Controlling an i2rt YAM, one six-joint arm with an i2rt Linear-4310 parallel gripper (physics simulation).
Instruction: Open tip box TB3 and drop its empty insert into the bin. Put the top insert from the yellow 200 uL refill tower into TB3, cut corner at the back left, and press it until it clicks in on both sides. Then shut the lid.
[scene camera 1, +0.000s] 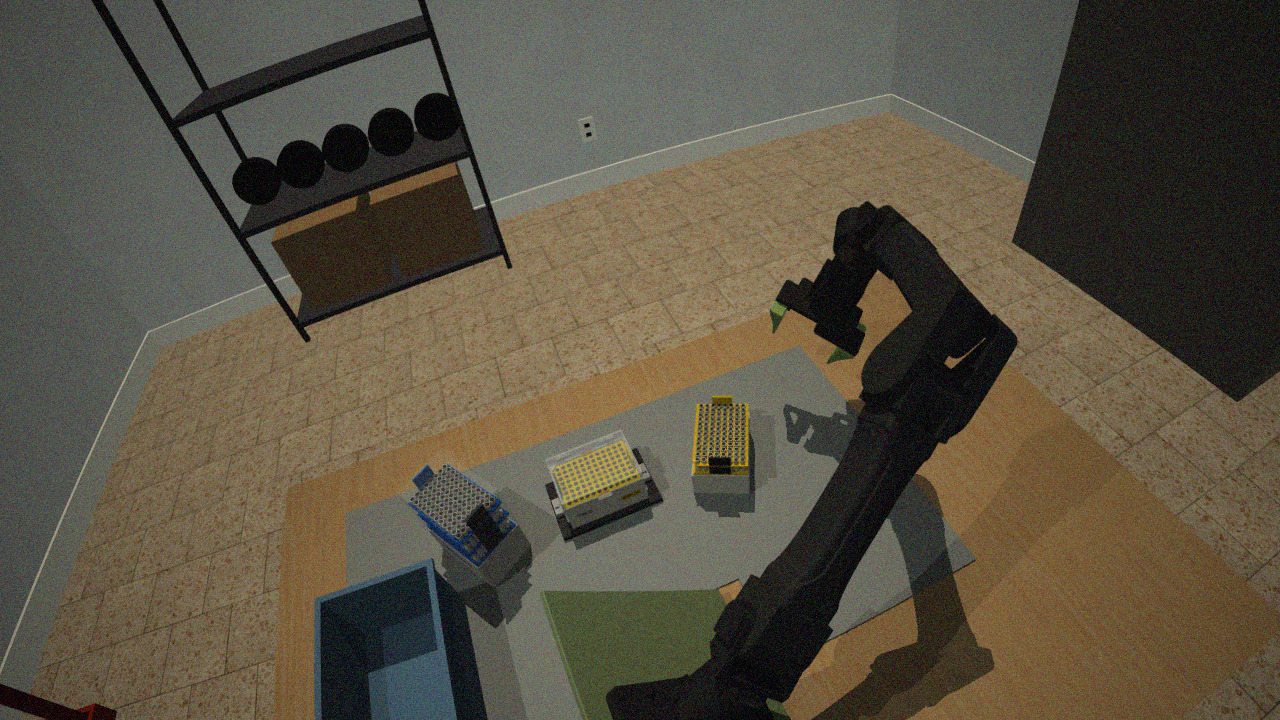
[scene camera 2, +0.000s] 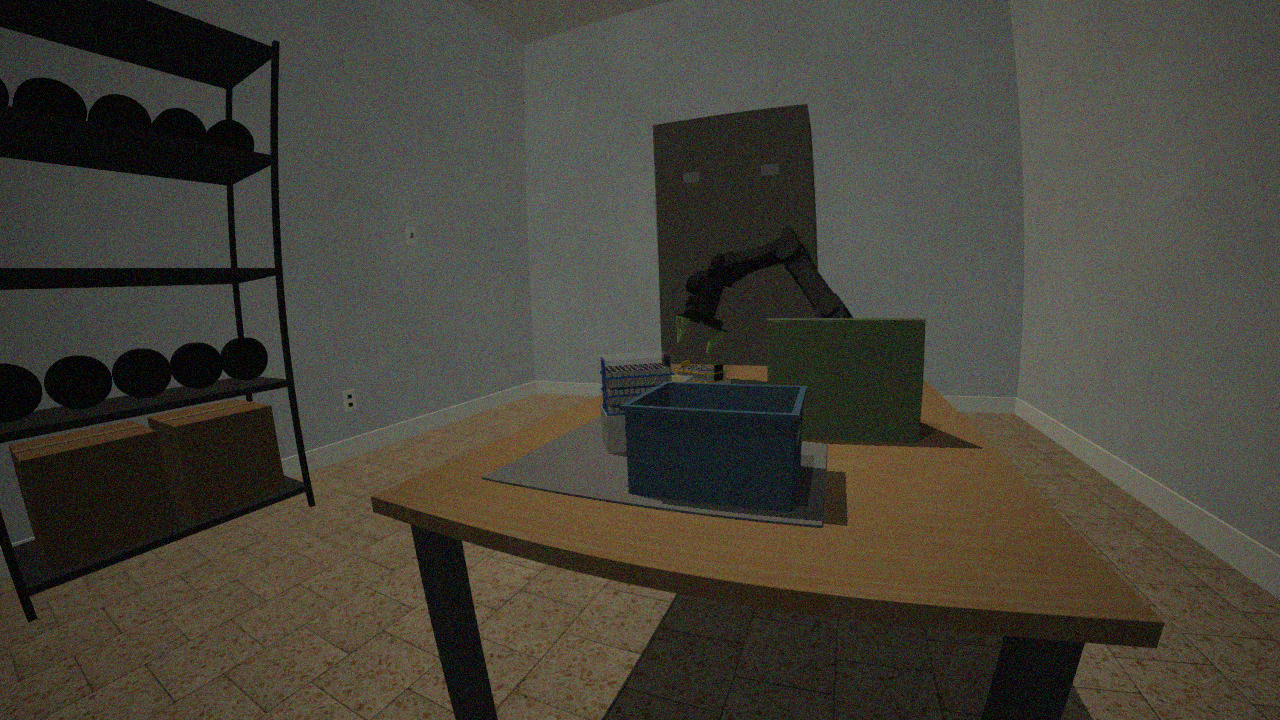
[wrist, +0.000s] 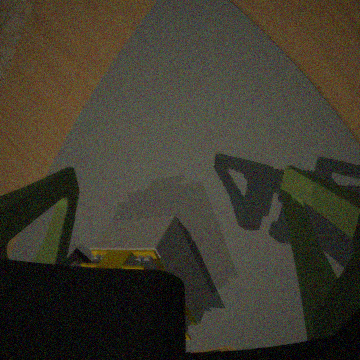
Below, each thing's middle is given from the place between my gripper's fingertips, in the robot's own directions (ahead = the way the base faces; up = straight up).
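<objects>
With the blue bin (scene camera 1: 403, 638) as my reference, my hand is 220 mm past it and 690 mm to the right of it. My hand is also 40 mm above the bin.
</objects>
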